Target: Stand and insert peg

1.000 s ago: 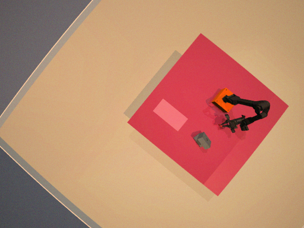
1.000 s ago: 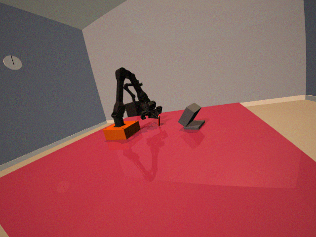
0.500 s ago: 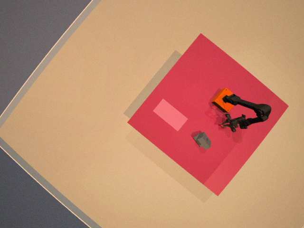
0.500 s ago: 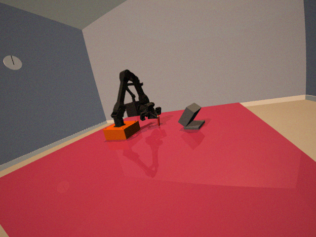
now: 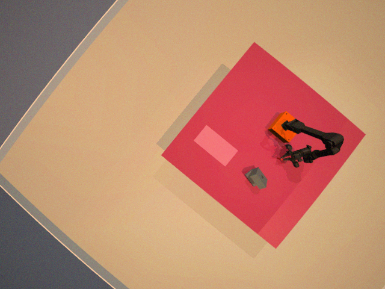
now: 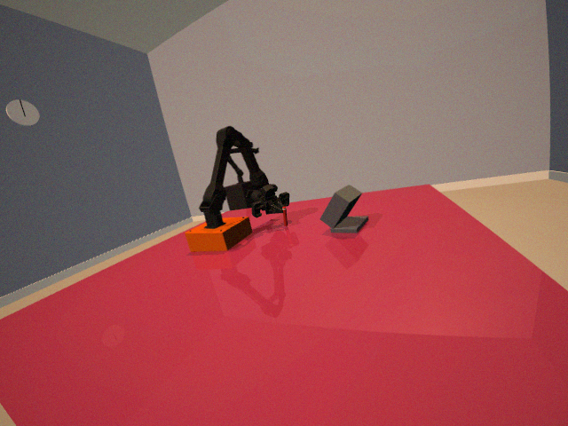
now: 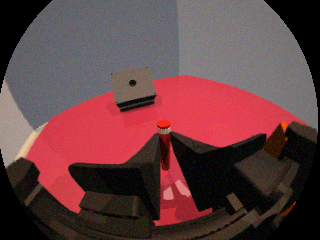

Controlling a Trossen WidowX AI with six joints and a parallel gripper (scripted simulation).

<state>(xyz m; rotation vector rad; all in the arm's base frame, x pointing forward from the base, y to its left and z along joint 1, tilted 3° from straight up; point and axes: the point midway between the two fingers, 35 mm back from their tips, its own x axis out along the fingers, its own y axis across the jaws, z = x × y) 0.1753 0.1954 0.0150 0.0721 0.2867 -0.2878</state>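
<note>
The red peg is 1 cm below my gripper tip. The rest, counted from my gripper tip: grey sloped panel (24 cm ahead, 1 cm above).
</note>
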